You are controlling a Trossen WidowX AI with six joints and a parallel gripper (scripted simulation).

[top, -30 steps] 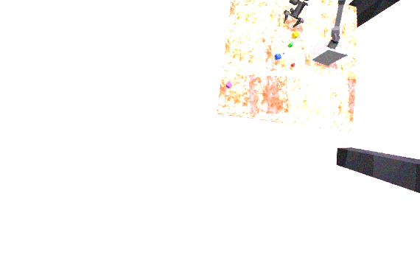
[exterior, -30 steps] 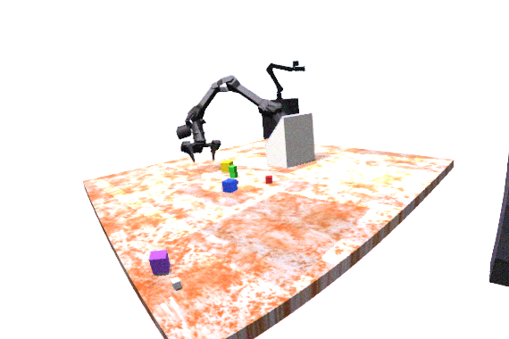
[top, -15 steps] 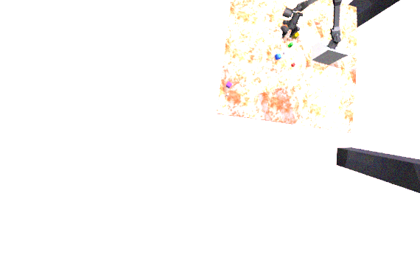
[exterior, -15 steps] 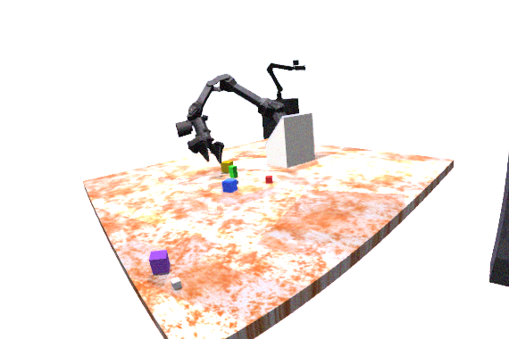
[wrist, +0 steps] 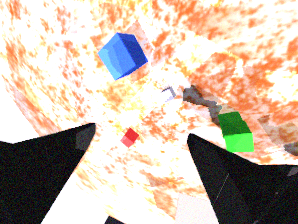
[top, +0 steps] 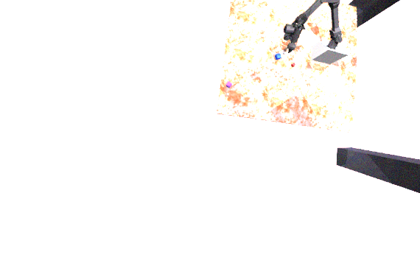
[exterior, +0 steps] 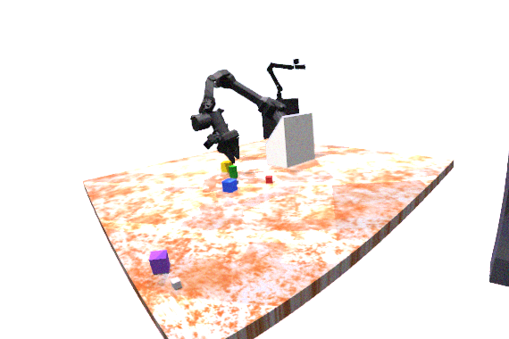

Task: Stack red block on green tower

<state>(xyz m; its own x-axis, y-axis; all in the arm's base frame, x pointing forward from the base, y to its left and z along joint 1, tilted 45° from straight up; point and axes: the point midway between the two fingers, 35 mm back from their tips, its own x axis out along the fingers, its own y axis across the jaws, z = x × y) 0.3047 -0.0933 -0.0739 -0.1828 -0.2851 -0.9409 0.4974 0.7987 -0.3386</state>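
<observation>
The red block is 10 cm to the left of my gripper tip, 8 cm below it and 7 cm behind it. Also, from my gripper tip: purple block 51 cm ahead, 30 cm to the left, 7 cm below; blue block 7 cm below, 7 cm ahead, 3 cm to the left; yellow block 18 cm to the right, 10 cm behind, 7 cm below.
</observation>
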